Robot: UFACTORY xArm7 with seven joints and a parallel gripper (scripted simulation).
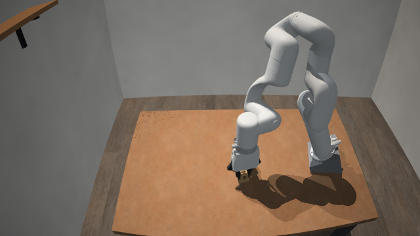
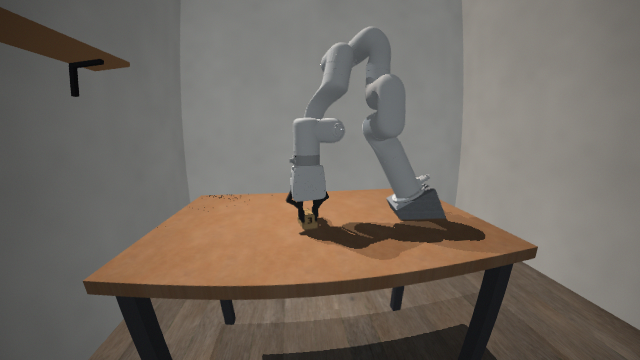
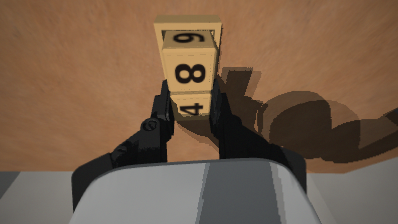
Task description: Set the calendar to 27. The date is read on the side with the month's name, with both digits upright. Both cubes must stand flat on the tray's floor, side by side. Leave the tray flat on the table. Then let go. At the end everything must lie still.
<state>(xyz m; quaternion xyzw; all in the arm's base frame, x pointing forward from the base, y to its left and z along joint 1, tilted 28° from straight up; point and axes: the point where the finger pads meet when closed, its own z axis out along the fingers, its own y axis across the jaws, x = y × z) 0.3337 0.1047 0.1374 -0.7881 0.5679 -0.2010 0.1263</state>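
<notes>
My gripper is now 30 mm above the wooden calendar tray and 20 mm to the left of it. From my hand the other things lie so: wooden digit cube (10 mm below).
</notes>
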